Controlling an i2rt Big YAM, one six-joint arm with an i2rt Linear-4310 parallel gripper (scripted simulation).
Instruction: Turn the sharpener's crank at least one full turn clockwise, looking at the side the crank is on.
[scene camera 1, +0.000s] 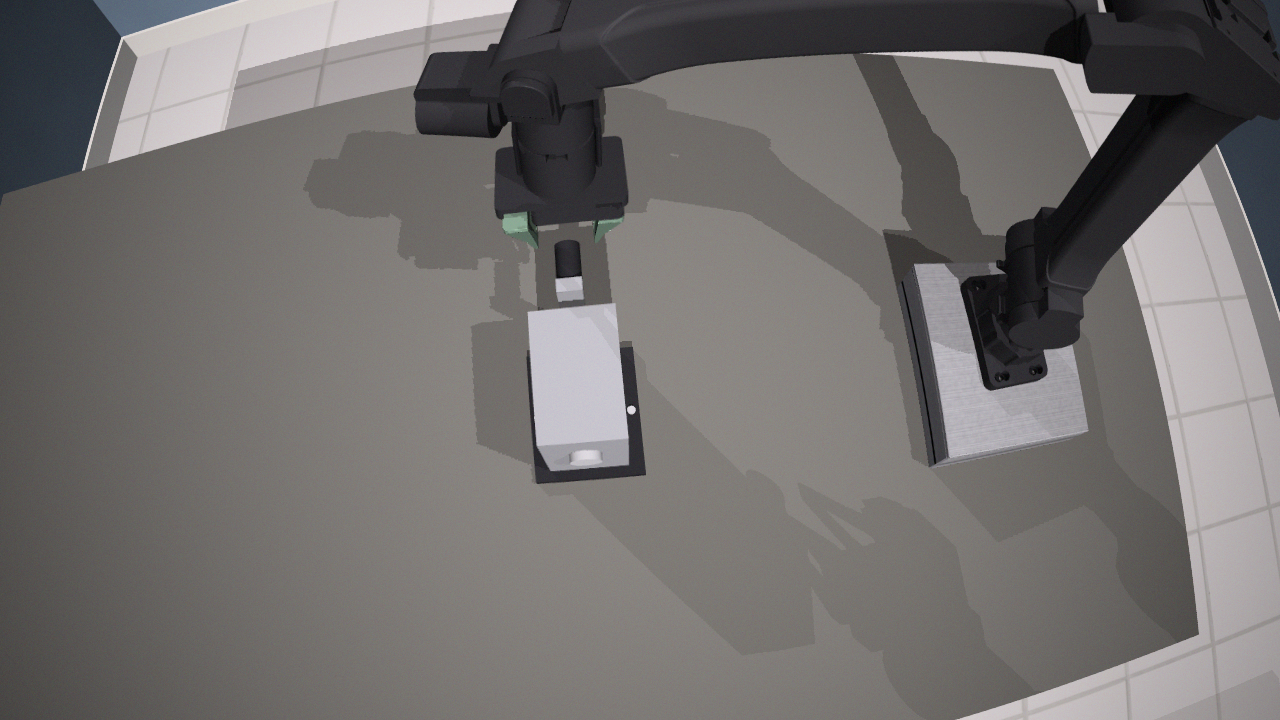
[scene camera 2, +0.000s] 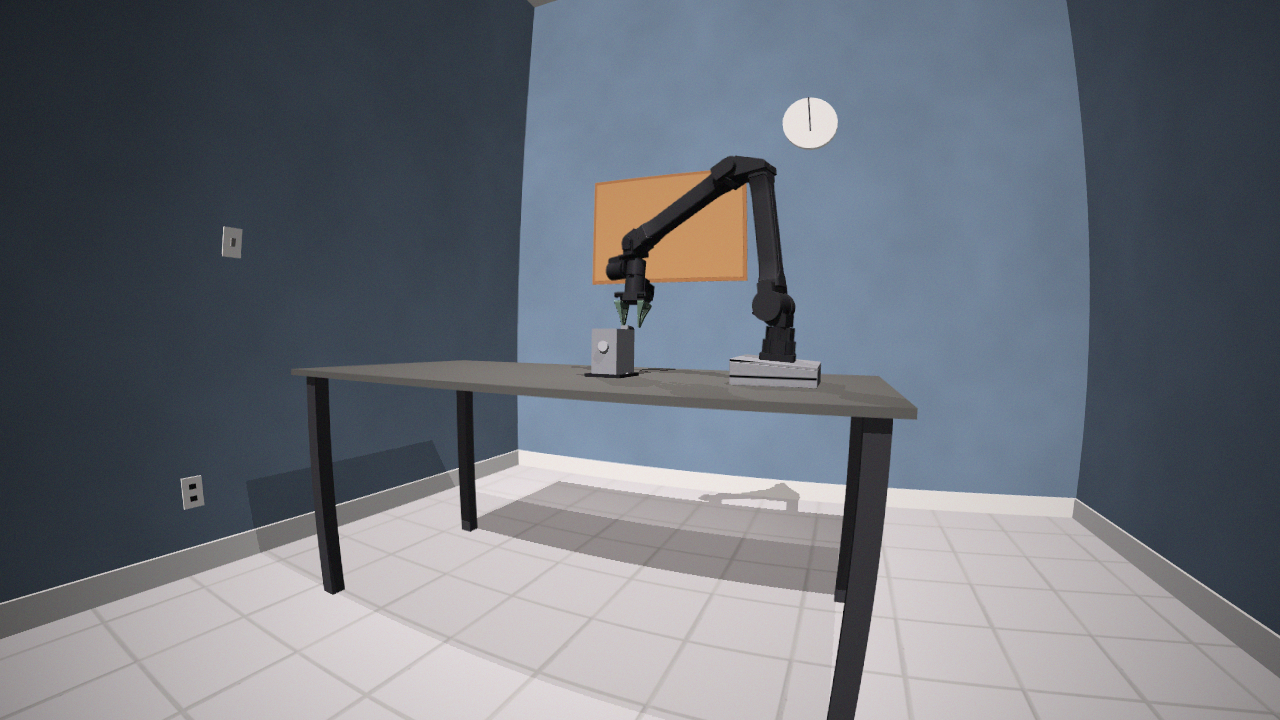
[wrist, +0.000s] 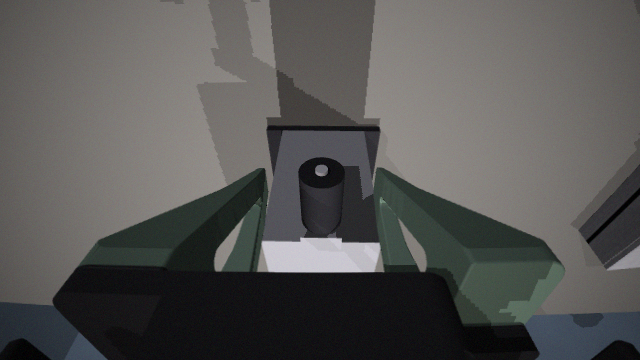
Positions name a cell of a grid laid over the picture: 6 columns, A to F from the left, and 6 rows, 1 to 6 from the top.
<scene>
In view: the gripper (scene camera 1: C2) and a sharpener (scene camera 1: C4).
The gripper is seen too in scene camera 2 (scene camera 2: C3) and in the wrist view (wrist: D4). The sharpener is seen too in scene camera 2 (scene camera 2: C3) and in the wrist view (wrist: D5).
</scene>
